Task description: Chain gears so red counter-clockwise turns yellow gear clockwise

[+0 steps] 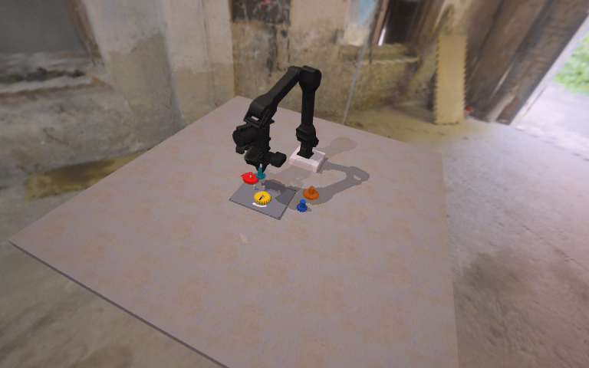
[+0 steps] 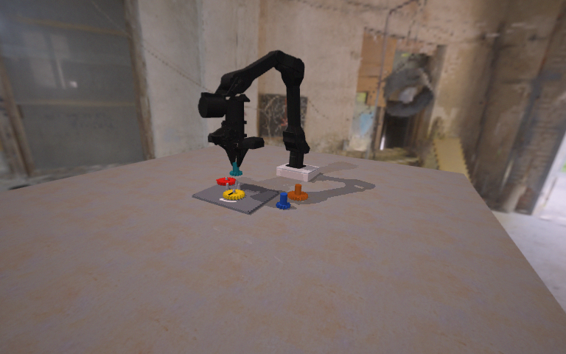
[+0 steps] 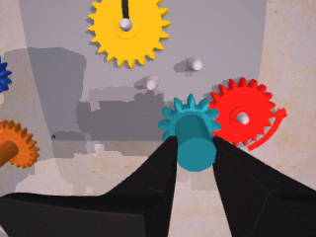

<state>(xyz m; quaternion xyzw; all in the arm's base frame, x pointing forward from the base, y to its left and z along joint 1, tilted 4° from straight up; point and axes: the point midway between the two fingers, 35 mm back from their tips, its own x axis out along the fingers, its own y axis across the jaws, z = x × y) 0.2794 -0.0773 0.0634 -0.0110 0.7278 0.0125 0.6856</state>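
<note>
The red gear is 6 cm below my gripper tip, 5 cm to the right of it and 1 cm behind it. The rest, counted from my gripper tip: white arrow 10 cm ahead, 7 cm below, 6 cm to the left; then teal gear 1 cm below; then yellow gear 6 cm below, 6 cm ahead, 5 cm to the left.
</note>
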